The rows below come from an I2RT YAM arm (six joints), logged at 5 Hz.
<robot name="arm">
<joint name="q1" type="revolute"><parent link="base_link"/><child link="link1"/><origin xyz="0.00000 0.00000 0.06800" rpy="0.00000 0.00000 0.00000"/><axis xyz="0 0 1"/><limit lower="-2.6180" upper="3.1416"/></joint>
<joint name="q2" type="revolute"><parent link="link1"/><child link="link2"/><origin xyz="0.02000 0.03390 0.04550" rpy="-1.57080 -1.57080 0.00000"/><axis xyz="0 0 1"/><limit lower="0.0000" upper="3.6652"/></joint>
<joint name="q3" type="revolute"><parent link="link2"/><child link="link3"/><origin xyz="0.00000 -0.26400 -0.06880" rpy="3.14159 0.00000 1.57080"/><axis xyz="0 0 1"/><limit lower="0.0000" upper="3.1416"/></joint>
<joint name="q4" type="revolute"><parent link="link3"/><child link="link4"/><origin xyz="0.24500 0.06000 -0.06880" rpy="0.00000 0.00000 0.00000"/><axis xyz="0 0 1"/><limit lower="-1.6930" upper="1.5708"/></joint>
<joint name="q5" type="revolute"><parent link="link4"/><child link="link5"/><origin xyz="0.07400 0.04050 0.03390" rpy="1.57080 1.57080 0.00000"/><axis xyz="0 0 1"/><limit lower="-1.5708" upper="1.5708"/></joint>
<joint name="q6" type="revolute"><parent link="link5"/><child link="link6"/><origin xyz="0.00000 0.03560 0.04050" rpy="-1.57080 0.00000 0.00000"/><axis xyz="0 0 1"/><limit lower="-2.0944" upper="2.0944"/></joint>
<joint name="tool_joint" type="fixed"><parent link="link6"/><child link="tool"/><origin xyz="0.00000 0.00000 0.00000" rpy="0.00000 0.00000 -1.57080"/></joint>
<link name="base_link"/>
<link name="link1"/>
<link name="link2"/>
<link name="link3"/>
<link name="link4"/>
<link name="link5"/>
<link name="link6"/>
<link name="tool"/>
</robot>
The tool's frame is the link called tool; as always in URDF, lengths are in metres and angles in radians.
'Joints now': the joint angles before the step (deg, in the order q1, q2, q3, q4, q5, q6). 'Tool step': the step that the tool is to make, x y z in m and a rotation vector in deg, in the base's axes. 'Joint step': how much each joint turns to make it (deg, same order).
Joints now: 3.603, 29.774, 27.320, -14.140, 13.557, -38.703
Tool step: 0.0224, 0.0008, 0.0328, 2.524, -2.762, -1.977
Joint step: 0.070, 8.179, 7.590, 2.795, 1.347, 2.894
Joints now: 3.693, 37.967, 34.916, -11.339, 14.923, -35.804
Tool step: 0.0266, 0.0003, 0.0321, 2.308, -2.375, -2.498
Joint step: -0.095, 8.443, 8.440, 1.767, 1.834, 2.758
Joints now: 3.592, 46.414, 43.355, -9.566, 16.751, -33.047
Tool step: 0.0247, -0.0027, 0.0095, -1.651, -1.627, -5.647
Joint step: -0.250, 6.515, 3.441, 4.816, 5.639, -0.647
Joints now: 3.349, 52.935, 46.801, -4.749, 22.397, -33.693
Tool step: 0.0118, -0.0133, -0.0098, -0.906, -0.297, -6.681
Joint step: -2.974, 2.979, -1.273, 4.614, 3.813, -0.231
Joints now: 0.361, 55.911, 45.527, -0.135, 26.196, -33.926
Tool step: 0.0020, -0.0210, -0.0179, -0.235, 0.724, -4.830
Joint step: -5.258, 1.032, -3.403, 3.886, -0.371, -0.377
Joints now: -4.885, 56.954, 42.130, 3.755, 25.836, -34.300
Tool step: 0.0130, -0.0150, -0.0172, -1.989, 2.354, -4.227
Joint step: -2.994, 4.582, -1.346, 4.785, 1.660, -2.174
